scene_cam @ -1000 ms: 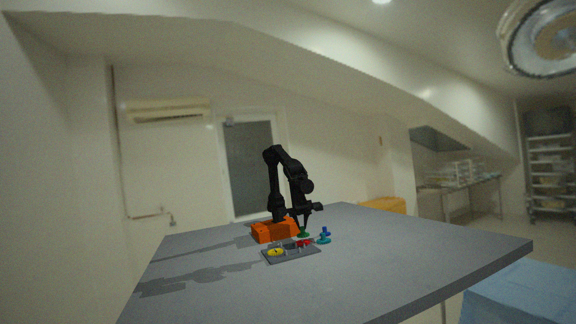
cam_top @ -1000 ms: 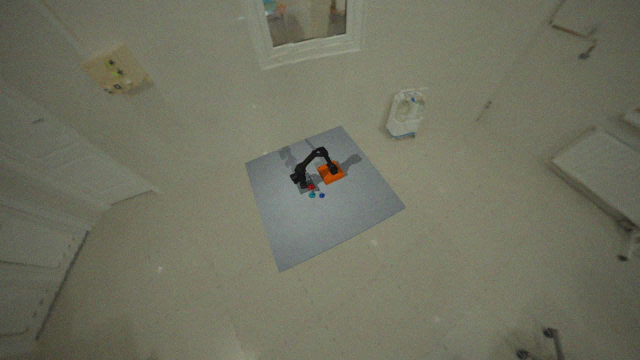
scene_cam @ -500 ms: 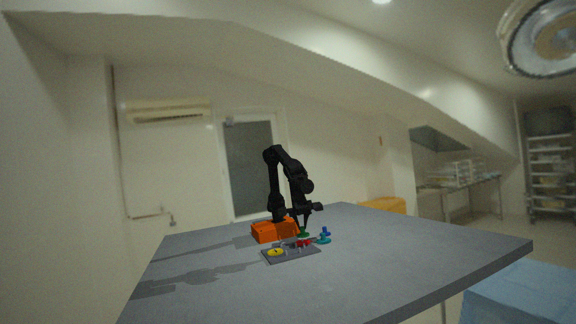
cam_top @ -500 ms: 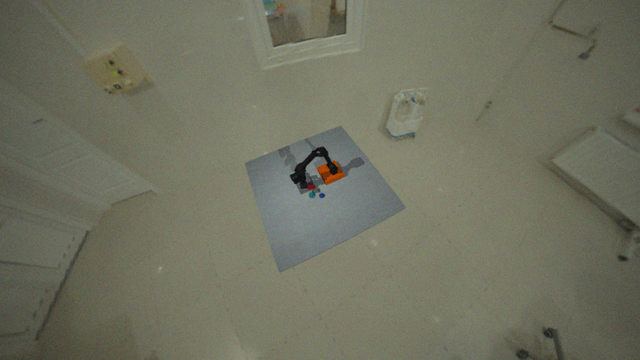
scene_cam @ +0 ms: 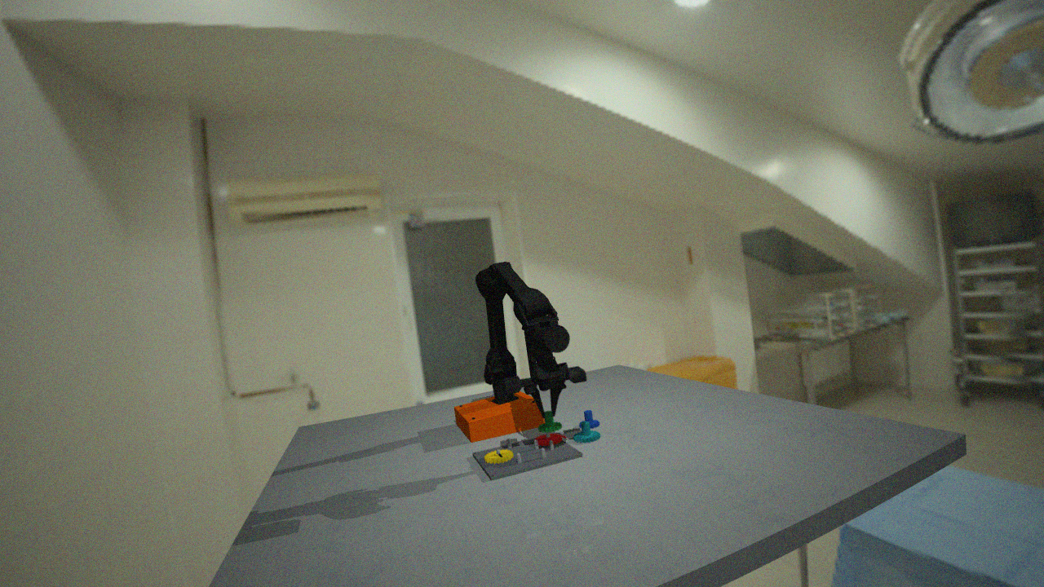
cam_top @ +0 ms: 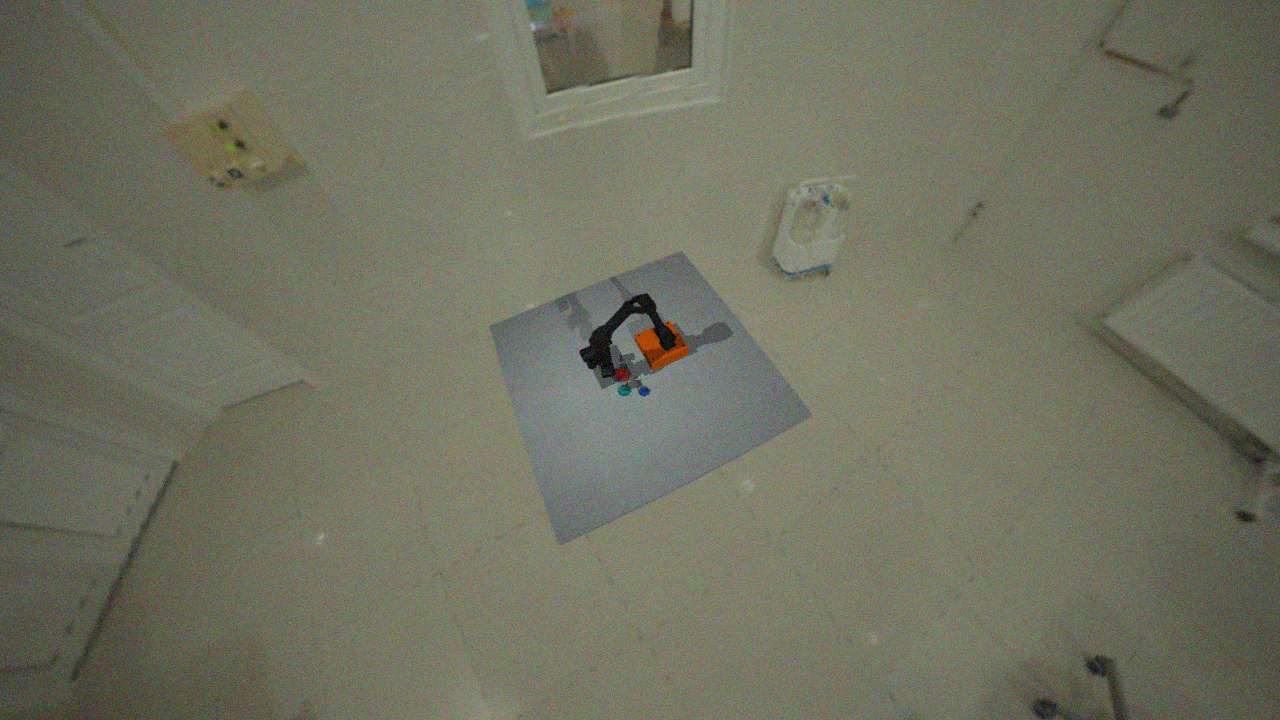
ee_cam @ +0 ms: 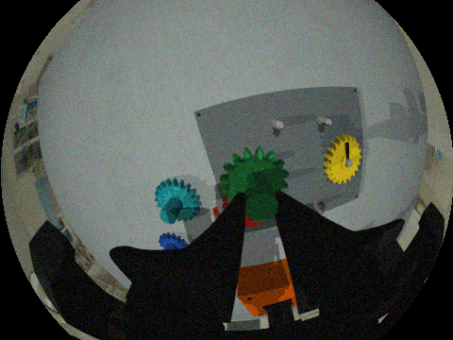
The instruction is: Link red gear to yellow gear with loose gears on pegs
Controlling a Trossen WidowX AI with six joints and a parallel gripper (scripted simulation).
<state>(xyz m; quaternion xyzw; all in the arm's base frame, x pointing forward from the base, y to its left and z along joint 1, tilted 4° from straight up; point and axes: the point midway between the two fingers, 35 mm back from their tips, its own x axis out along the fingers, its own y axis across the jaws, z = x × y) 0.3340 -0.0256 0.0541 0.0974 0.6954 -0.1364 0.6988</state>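
Now: gripper tip 60 mm past the red gear, 20 mm to the right of it and 70 mm above it. Also, from my gripper tip: teal gear 20 mm behind, 110 mm to the left, 70 mm below; then red arrow 70 mm behind, 50 mm to the left, 80 mm below; then green gear 10 mm below.
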